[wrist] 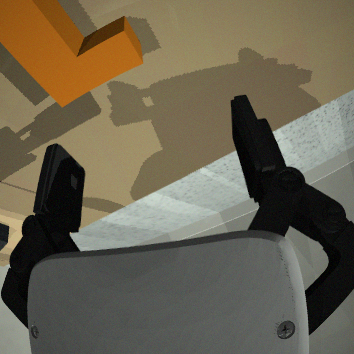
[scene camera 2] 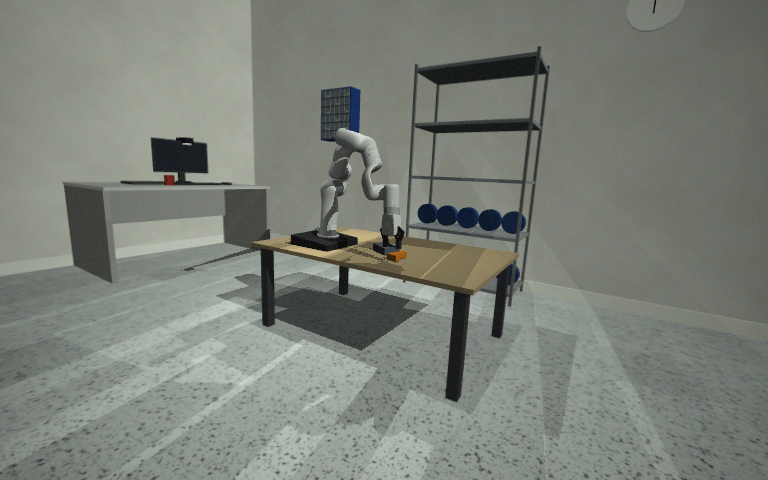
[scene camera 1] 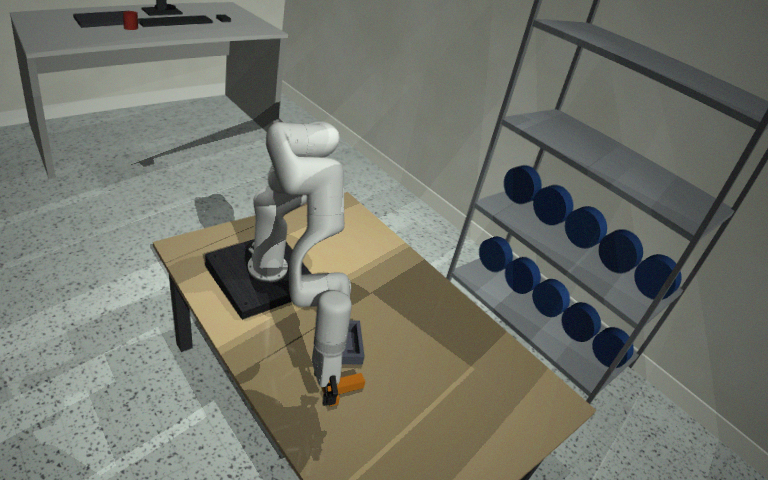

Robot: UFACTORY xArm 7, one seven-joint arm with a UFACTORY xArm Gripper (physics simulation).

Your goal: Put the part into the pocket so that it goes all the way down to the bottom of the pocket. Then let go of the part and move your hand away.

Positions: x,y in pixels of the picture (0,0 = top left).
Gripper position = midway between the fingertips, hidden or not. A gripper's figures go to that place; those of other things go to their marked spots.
Labels:
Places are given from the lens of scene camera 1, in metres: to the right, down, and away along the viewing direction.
my gripper (scene camera 1: 324,389): -0.15, 0.37, 1.26
dark grey pocket block (scene camera 1: 353,354): -0.08, 0.32, 1.41

